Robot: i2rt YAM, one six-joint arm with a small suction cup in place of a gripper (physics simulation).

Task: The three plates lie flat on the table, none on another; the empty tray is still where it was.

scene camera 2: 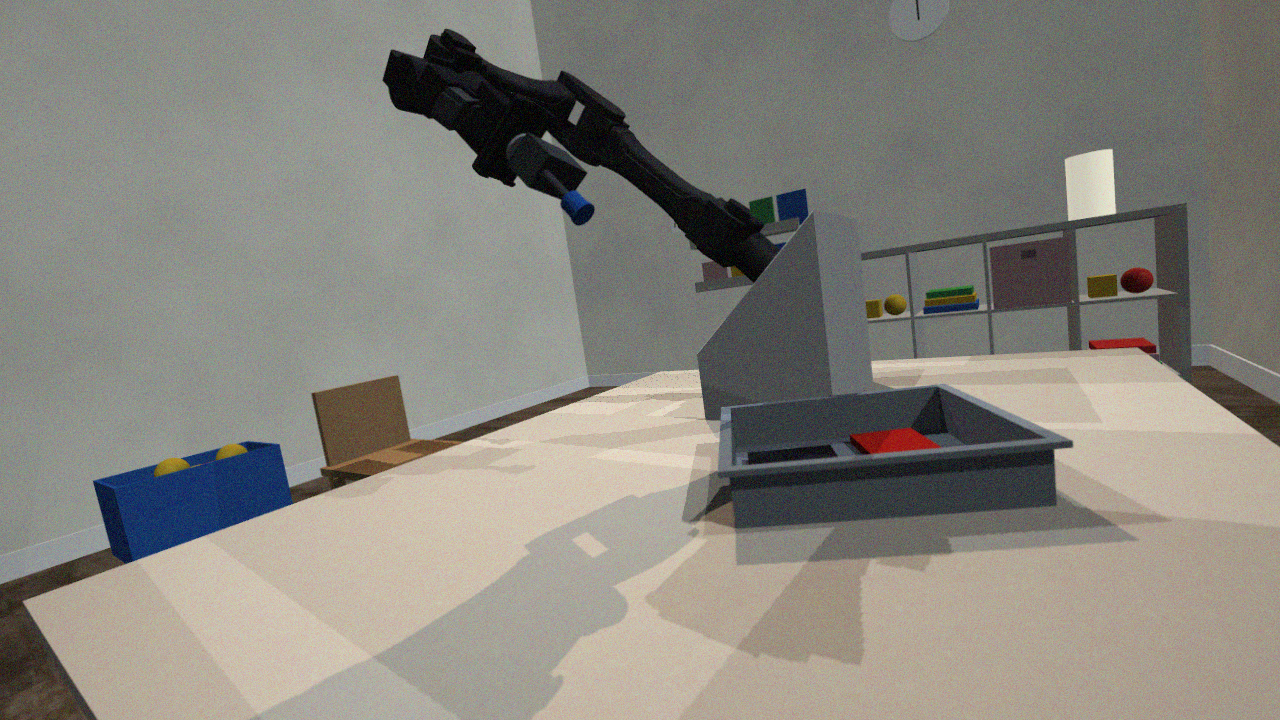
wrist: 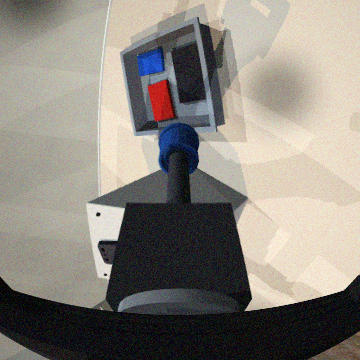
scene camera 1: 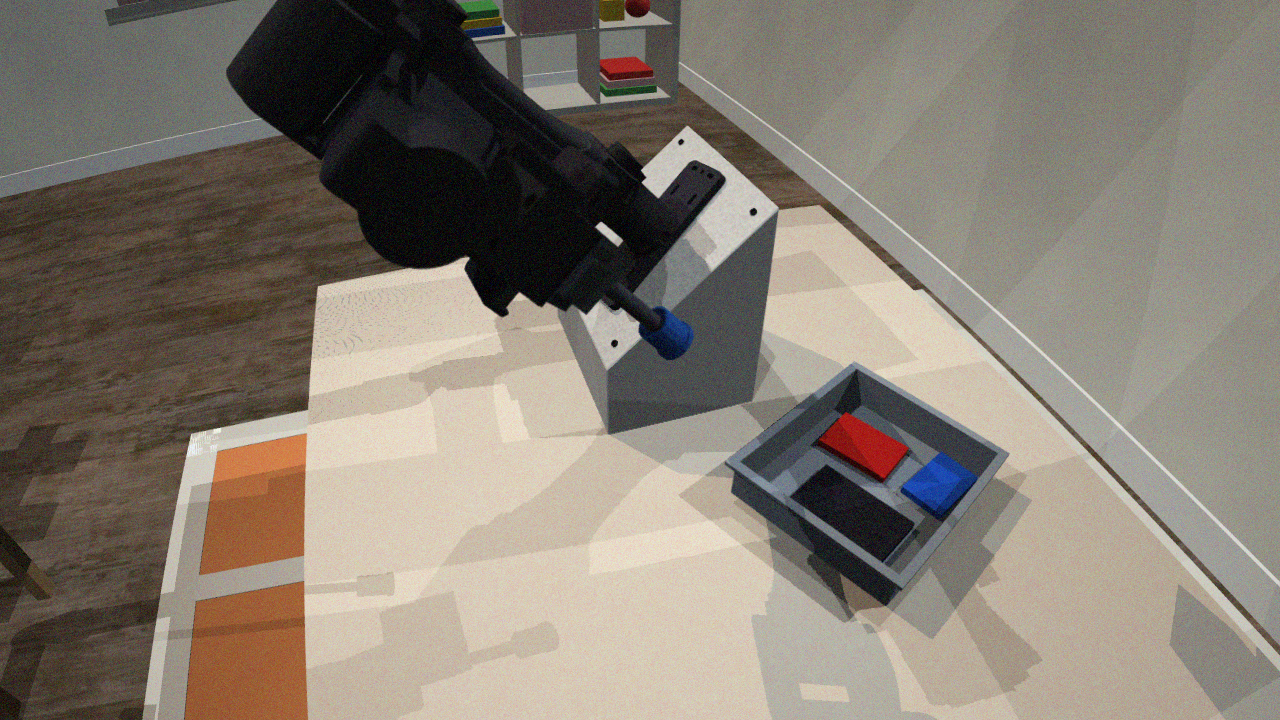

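Pixels of known places: hand at its tool point: (scene camera 2: 584, 214) (wrist: 178, 140) (scene camera 1: 676, 341); arm's base at its link origin: (scene camera 2: 781, 279) (scene camera 1: 658, 235).
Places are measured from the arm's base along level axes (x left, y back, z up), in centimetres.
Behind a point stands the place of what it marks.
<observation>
A grey tray (scene camera 1: 810, 523) @(x -1.0, y -34.4, z -13.9 cm) (scene camera 2: 895, 497) @(x 14.2, y -40.8, z -17.2 cm) (wrist: 129, 92) @(x 21.5, y -27.6, z -14.2 cm) stands on the table. Inside it lie three flat plates, side by side and apart: a red plate (scene camera 1: 862, 445) @(x 13.8, y -26.1, z -17.6 cm) (scene camera 2: 895, 440) @(x 14.2, y -25.2, z -17.6 cm) (wrist: 161, 101) @(x 13.5, y -25.9, z -17.6 cm), a smaller blue plate (scene camera 1: 938, 483) @(x 18.0, y -35.3, z -17.5 cm) (wrist: 151, 62) @(x 17.4, y -35.3, z -17.5 cm) and a larger black plate (scene camera 1: 852, 512) @(x 6.3, y -33.5, z -17.5 cm) (scene camera 2: 792, 454) @(x 4.7, y -29.6, z -17.5 cm) (wrist: 189, 74) @(x 5.7, y -33.1, z -17.5 cm). The blue plate is hidden by the tray wall in scene camera 2. My gripper, a blue suction cup (scene camera 1: 666, 334) (scene camera 2: 578, 207) (wrist: 178, 145) @(x -14.8, y -30.1, z 10.1 cm), hangs high in the air, beside the tray and well above it. It is open, with nothing on it.
The arm's grey wedge-shaped base (scene camera 1: 689, 344) (scene camera 2: 774, 340) @(x 0.4, y -11.6, z -7.8 cm) stands on the table (scene camera 1: 501, 501) @(x -26.1, y -14.2, z -18.8 cm) (scene camera 2: 402, 573) @(x -21.4, y -55.7, z -18.8 cm) close behind the tray. An orange-panelled piece (scene camera 1: 250, 510) adjoins the table's left edge. A blue bin (scene camera 2: 196, 501), a chair (scene camera 2: 362, 420) and a shelf unit (scene camera 2: 1172, 295) stand off the table.
</observation>
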